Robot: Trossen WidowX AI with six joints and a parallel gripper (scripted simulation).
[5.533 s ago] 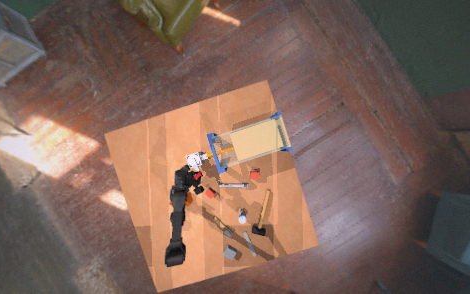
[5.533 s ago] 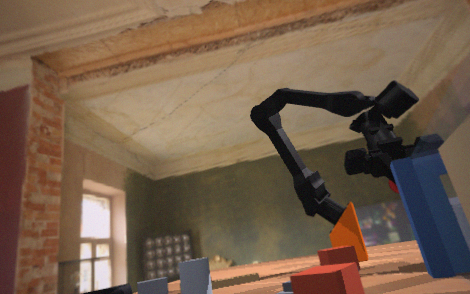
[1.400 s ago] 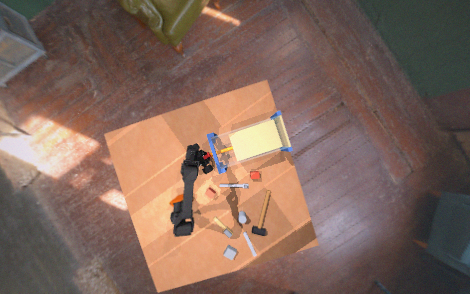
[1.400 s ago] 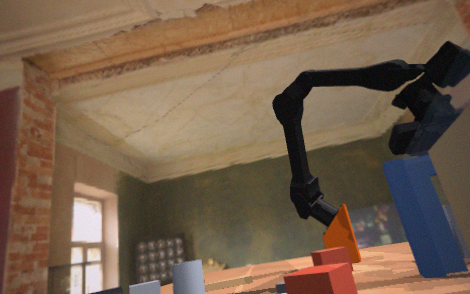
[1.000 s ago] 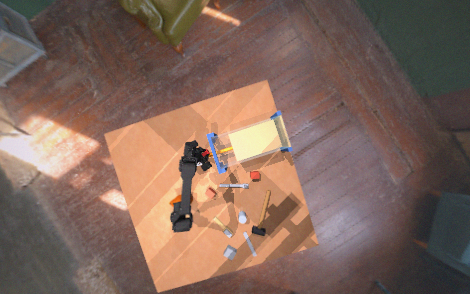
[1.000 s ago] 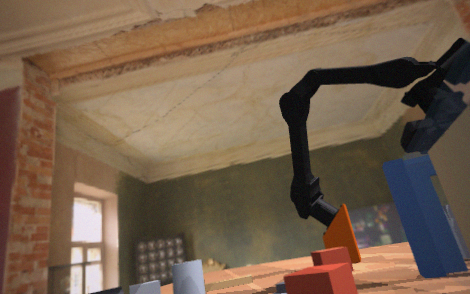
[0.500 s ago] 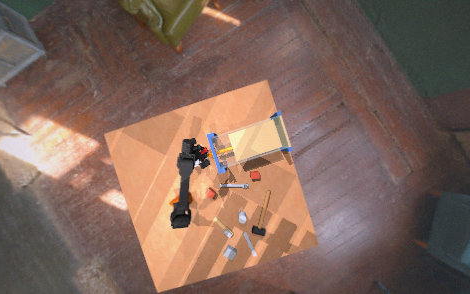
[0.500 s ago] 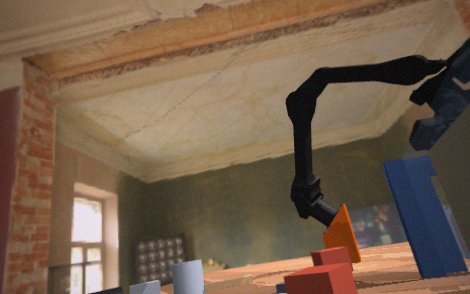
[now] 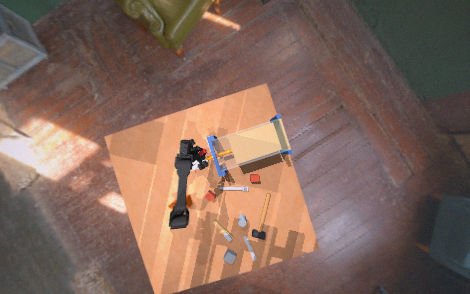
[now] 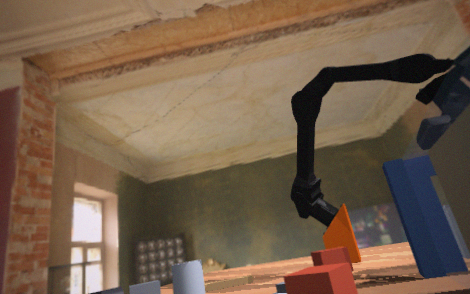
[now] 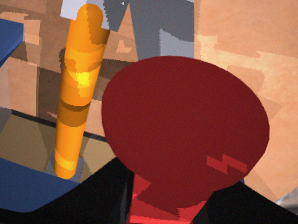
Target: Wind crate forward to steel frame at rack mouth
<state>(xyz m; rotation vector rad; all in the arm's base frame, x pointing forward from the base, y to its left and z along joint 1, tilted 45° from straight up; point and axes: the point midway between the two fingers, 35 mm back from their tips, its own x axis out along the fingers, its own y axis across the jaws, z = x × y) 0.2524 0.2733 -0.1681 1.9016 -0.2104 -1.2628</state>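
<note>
The winch handle is 50 mm behind my gripper tip, 20 mm to the right of it and 30 mm below it. The rest, counted from my gripper tip: grey hand winch (120 mm behind, 70 mm to the right, 100 mm below); then red knob (20 mm behind, 10 mm to the right); then clear-panelled guard cubby (300 mm ahead, 30 mm to the right, 20 mm below).
</note>
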